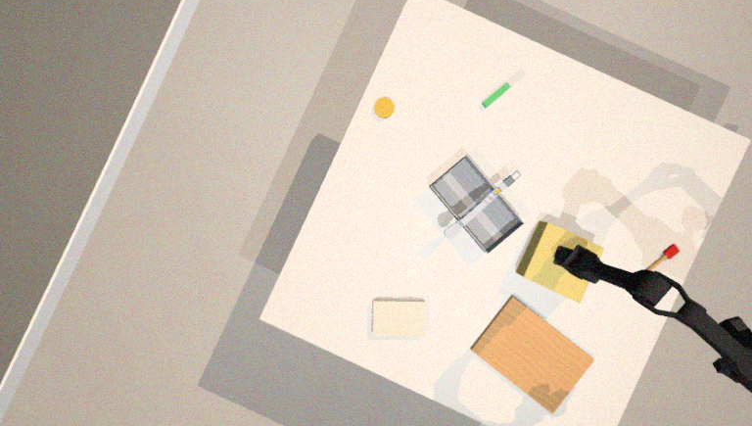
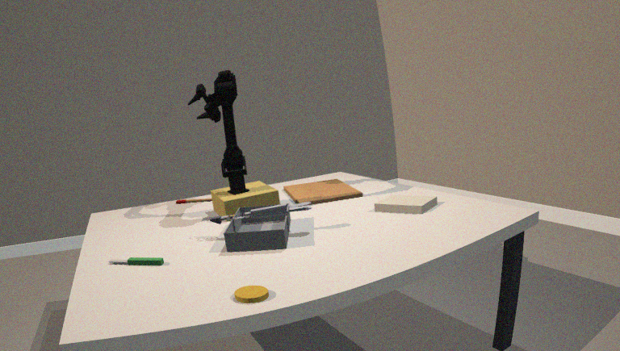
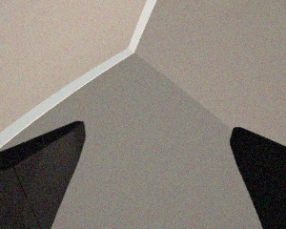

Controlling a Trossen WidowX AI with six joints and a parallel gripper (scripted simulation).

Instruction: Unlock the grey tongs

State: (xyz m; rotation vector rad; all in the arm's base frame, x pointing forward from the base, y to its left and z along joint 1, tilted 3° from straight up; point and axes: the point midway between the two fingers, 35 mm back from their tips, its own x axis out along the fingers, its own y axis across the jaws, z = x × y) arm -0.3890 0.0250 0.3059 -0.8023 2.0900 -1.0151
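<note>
My gripper tip is now 67 cm short of the yellow lock piece, 14 cm to the left of it and 32 cm above it. Round my gripper tip: grey roasting tin (72 cm ahead, 7 cm to the right, 36 cm below); wooden board (38 cm ahead, 37 cm to the left, 38 cm below); red-tipped stick (4 cm ahead, 7 cm to the right, 38 cm below).
</note>
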